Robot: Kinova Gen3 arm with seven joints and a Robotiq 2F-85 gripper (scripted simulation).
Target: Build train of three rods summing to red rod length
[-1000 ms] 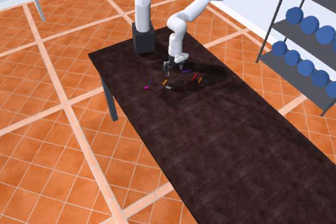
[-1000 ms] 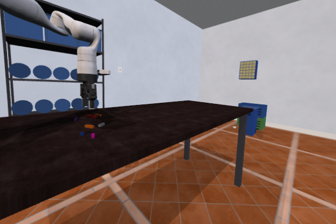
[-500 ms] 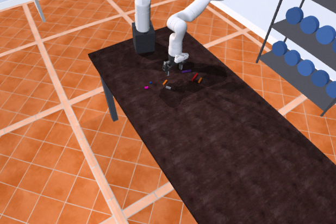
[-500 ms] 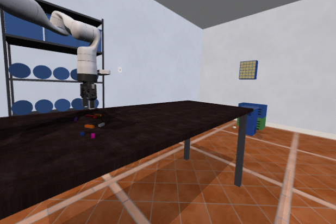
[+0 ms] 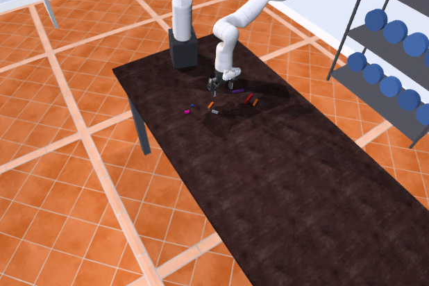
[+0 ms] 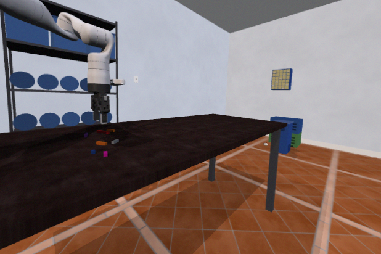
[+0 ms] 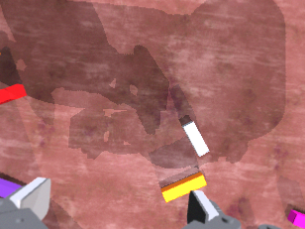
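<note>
My hand is 7 cm past the blue rod, 12 cm to the left of it and 8 cm above it. Also, from my hand: purple rod 1 cm behind, 12 cm to the left, 8 cm below; then red rod 6 cm ahead, 12 cm to the left, 8 cm below; then grey rod 3 cm ahead, 6 cm to the right, 8 cm below.
</note>
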